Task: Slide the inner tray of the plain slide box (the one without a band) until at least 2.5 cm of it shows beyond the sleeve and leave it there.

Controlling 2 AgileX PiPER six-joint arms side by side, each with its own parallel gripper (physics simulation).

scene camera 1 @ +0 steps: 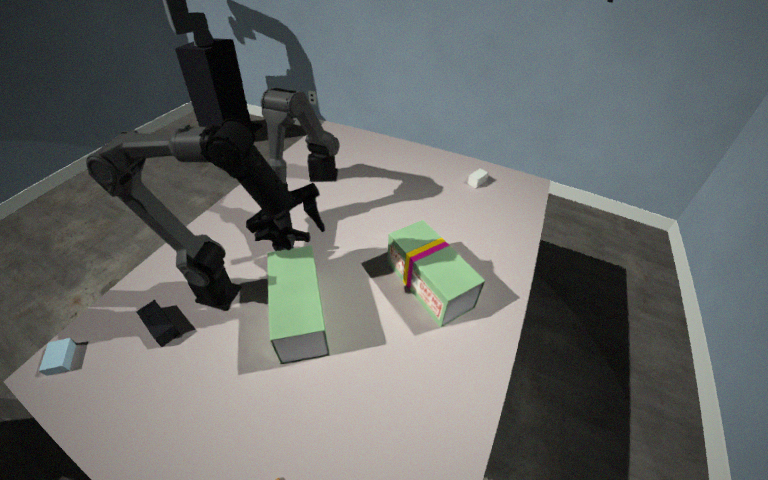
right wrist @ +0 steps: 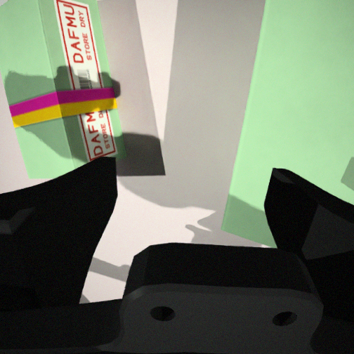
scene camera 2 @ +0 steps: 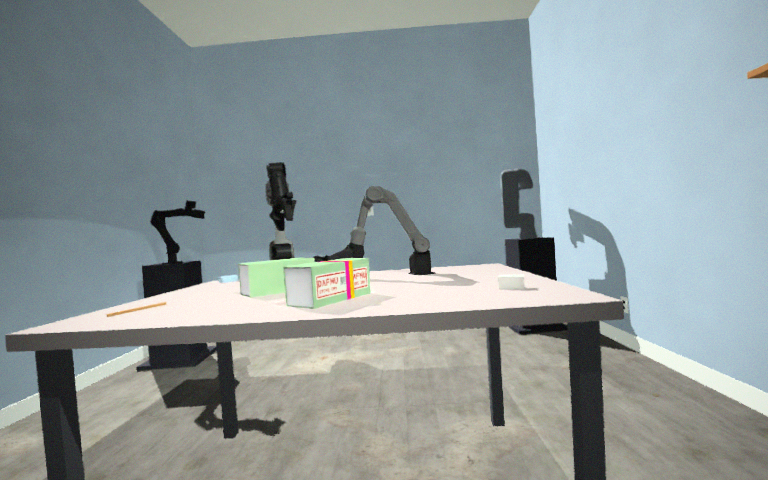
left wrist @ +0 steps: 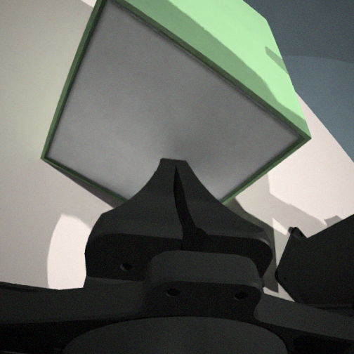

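The plain green slide box (scene camera 1: 294, 294) (scene camera 2: 261, 278) (left wrist: 240, 45) (right wrist: 300, 100) lies on the table. Its tray's grey end (scene camera 1: 301, 346) (scene camera 2: 244, 279) looks about flush with the sleeve in scene camera 1; the opposite tray end (left wrist: 165, 90) fills much of the left wrist view. My left gripper (scene camera 2: 318, 258) (left wrist: 171, 175) is shut and empty, its tips before the lower part of that end; contact cannot be told. My right gripper (scene camera 2: 285, 222) (right wrist: 192, 181) is open and empty, above the table near the same end. The banded green box (scene camera 1: 453, 268) (scene camera 2: 328, 283) (right wrist: 30, 65) lies apart.
A white block (scene camera 1: 478, 177) (scene camera 2: 511, 281) lies at the upper right in scene camera 1. A light blue block (scene camera 1: 58, 356) (scene camera 2: 228, 278) and a black block (scene camera 1: 155, 322) lie at its left. An orange stick (scene camera 2: 135, 309) lies near the table edge.
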